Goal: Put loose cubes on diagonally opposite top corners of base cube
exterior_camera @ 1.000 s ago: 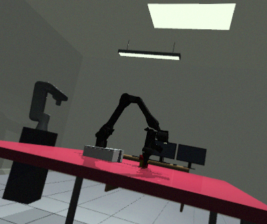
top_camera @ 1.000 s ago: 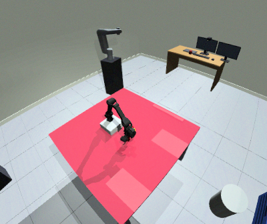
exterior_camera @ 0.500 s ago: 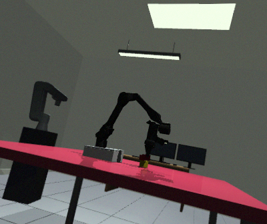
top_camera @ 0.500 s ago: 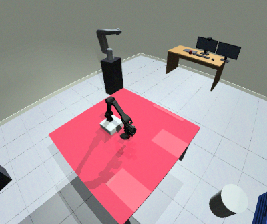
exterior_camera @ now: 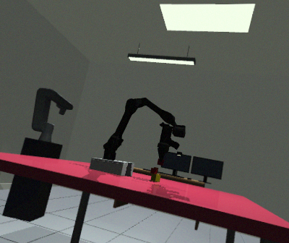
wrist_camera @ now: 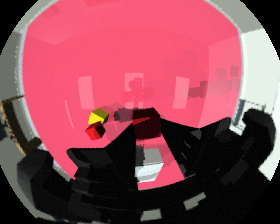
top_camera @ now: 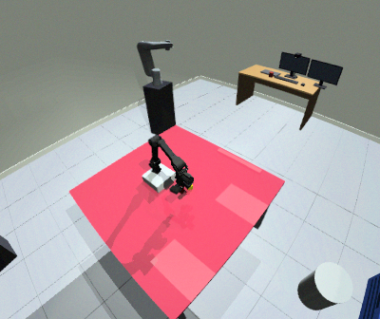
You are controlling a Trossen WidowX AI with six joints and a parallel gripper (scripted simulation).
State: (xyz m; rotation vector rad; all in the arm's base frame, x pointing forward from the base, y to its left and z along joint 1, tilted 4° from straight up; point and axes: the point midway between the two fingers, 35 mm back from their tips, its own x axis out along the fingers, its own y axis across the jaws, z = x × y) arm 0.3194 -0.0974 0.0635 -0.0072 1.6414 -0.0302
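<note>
My gripper tip is now 30 mm past the red cube, 130 mm to the right of it and 60 mm above it. Round my gripper tip: yellow cube: 10 mm behind, 130 mm to the left, 90 mm below.
</note>
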